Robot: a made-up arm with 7 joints. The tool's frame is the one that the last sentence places. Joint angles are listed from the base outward.
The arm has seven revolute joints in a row. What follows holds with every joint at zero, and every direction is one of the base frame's.
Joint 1 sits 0.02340 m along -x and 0.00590 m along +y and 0.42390 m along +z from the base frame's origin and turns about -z.
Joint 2 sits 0.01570 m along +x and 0.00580 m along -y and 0.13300 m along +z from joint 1 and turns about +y.
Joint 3 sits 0.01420 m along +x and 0.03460 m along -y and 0.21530 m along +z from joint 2 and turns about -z.
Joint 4 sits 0.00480 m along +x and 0.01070 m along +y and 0.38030 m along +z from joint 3 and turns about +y.
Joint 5 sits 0.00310 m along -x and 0.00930 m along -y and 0.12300 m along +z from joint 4 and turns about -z.
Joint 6 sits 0.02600 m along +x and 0.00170 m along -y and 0.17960 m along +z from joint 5 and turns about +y.
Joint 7 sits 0.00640 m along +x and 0.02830 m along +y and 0.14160 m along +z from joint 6 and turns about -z.
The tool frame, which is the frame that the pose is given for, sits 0.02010 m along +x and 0.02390 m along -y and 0.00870 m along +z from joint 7; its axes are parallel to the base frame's.
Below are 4 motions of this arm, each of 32 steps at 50 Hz.
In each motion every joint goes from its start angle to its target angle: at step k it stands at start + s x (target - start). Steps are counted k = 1, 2, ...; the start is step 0. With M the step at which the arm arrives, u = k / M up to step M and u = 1 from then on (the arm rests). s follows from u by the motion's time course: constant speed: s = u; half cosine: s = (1 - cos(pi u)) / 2; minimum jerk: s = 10 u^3 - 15 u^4 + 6 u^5.
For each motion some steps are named. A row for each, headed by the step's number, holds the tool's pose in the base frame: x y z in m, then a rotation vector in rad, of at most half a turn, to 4 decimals.
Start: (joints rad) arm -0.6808 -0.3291 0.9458 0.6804 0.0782 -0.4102 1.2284
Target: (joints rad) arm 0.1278 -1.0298 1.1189 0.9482 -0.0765 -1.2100 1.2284
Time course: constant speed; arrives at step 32
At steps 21, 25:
21: -0.5350 -0.3134 1.2973 0.9302 -0.4222 -1.9962
25: -0.6246 -0.2631 1.2320 1.0581 -0.5920 -2.0655

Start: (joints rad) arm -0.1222 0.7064 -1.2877 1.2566 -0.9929 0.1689 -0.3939
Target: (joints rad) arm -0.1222 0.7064 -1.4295 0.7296 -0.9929 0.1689 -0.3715
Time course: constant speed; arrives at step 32
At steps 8, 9, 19, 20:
8: 0.4639 0.4554 1.1069 -0.5941 -1.7566 -2.2498
9: 0.4667 0.4532 1.1137 -0.5953 -1.7398 -2.2678
19: 0.4936 0.4243 1.1798 -0.6115 -1.5609 -2.4395
20: 0.4962 0.4208 1.1861 -0.6134 -1.5420 -2.4558

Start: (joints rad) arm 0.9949 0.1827 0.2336 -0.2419 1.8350 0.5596 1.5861
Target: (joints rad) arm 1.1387 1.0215 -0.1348 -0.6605 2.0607 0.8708 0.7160
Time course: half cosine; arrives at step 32
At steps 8, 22, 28, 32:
8: -0.0231 -0.1961 1.5584 -0.4668 -0.4272 1.7236
22: 0.0554 -0.5370 1.3472 -0.6366 -0.6727 2.0636
28: 0.0509 -0.6201 1.2524 -0.7390 -0.7442 2.1086
32: 0.0486 -0.6357 1.2312 -0.7629 -0.7572 2.1144

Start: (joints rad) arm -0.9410 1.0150 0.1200 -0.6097 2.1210 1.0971 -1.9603
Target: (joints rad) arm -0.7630 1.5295 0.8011 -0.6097 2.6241 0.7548 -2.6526
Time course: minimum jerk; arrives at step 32
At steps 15, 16, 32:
15: 0.5098 0.5263 1.1152 0.2674 -0.0133 0.4625
16: 0.5133 0.5449 1.0964 0.1892 -0.0280 0.4628
32: 0.5496 0.6905 0.8698 -0.4931 -0.0114 0.4936

